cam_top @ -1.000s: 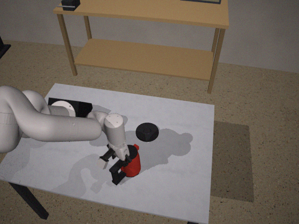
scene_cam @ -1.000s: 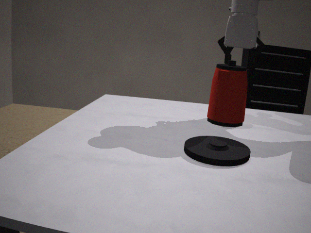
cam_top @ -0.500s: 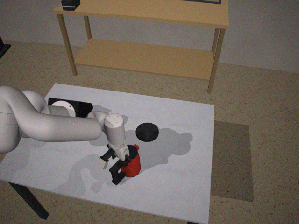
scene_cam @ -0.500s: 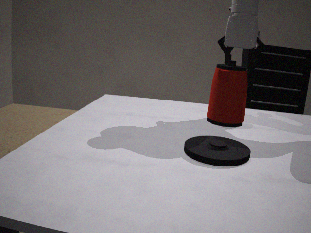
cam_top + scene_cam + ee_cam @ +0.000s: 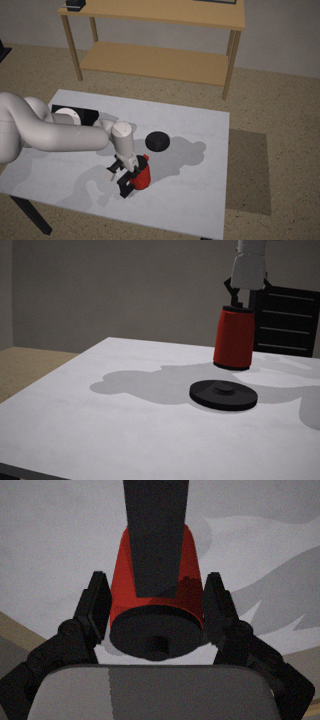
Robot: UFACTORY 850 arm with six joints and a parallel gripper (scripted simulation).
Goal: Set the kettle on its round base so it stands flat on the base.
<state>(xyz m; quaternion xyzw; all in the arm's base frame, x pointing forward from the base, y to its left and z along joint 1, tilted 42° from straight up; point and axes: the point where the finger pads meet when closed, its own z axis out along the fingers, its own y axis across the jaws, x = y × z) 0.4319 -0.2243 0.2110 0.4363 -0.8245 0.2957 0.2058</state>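
My hand is 2 cm short of the red kettle, 3 cm to the right of it and 9 cm above it. From my hand the other things lie so: round black base 11 cm ahead, 33 cm to the left, 17 cm below.
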